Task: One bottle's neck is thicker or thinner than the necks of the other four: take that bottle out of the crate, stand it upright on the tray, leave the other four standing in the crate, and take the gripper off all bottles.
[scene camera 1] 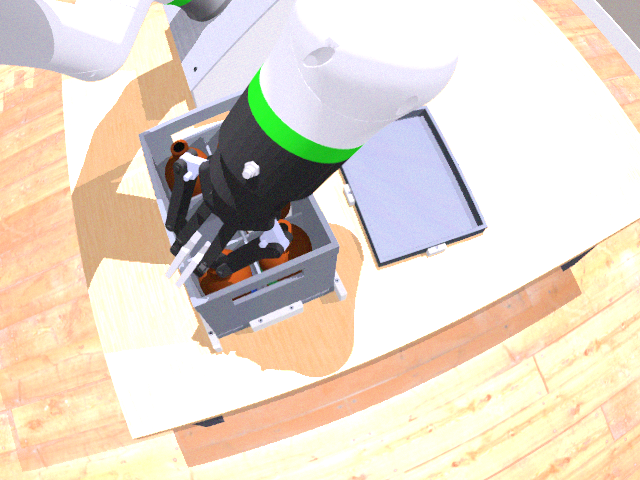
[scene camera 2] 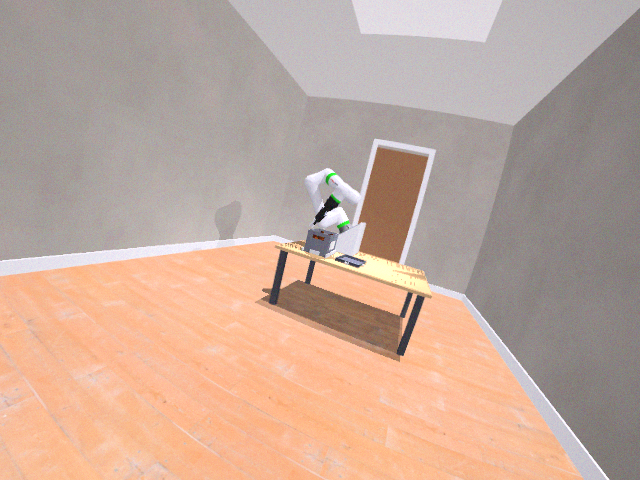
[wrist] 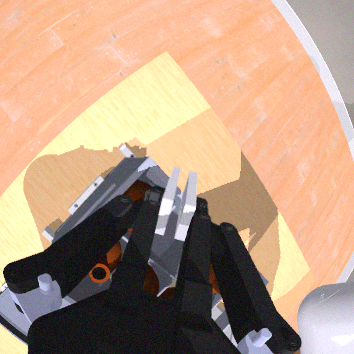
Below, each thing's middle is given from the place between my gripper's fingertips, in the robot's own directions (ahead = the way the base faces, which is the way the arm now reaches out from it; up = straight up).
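You'd find the grey tray (scene camera 1: 409,190) 350 mm to the left of my hand and 140 mm behind it, and it's 180 mm below my hand too.
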